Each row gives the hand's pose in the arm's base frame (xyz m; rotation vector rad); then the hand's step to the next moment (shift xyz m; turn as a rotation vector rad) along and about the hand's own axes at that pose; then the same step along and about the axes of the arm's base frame.
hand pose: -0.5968 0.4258 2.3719 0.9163 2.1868 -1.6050
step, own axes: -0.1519 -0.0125 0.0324 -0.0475 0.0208 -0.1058
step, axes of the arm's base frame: 0.1030 -0.0818 0.0836 0.0643 0.0865 0.0476
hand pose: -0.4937 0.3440 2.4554 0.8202 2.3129 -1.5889
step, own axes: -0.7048 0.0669 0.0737 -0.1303 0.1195 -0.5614
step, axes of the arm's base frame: 0.6061 -0.2759 0.2513 0.2465 0.5005 0.1876
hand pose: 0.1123 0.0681 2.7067 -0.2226 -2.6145 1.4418
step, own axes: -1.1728 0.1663 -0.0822 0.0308 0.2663 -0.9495
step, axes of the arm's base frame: 1.1733 -0.0789 -0.1646 0.1750 0.9305 0.2773
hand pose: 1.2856 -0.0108 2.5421 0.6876 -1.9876 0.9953
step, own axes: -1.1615 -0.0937 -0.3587 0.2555 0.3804 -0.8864
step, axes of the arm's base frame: 0.8413 0.3800 -0.7964 -0.0559 0.9145 0.3953
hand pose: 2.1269 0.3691 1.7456 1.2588 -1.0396 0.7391
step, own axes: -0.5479 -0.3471 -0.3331 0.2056 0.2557 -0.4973
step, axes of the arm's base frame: 0.1736 0.3110 -0.6362 -0.0456 0.5153 0.2956
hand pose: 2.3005 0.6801 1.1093 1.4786 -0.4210 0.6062
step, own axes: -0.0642 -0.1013 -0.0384 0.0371 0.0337 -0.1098
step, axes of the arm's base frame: 0.0078 0.0316 -0.1216 -0.0026 0.1130 0.0422
